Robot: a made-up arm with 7 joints. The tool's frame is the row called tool.
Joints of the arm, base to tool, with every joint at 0 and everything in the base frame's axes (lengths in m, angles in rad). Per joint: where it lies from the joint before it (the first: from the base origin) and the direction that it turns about. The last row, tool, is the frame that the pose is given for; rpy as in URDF.
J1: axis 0 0 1 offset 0 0 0.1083
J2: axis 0 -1 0 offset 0 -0.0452 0.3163
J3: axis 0 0 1 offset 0 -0.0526 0.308
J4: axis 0 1 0 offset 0.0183 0.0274 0.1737
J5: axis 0 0 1 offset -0.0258 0.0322 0.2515
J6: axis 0 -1 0 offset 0 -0.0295 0.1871
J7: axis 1 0 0 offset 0.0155 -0.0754 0.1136
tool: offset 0 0 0 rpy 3.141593 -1.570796 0
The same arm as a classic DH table. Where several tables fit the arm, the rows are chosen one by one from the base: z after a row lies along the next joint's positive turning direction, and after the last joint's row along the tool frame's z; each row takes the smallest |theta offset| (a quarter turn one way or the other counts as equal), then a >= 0, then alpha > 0; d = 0 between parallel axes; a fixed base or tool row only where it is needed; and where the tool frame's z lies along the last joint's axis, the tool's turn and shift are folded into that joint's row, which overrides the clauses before.
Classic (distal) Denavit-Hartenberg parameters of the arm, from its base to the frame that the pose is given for. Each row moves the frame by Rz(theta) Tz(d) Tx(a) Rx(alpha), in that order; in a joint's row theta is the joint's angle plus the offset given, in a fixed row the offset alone. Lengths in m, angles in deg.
J1: d 0.4246  theta offset 0  a 0  alpha 90
J2: d 0.0978  theta offset 0  a 0  alpha -90
J3: d 0.4817  theta offset 0  a 0.0183  alpha -90
J4: d 0.0596  theta offset 0  a -0.0258  alpha 90
J5: d 0.4386  theta offset 0  a 0  alpha 90
J6: d 0.1049  theta offset 90  a 0.1136  alpha 90
J7: d 0.0155  theta offset 0  a 0  alpha 0

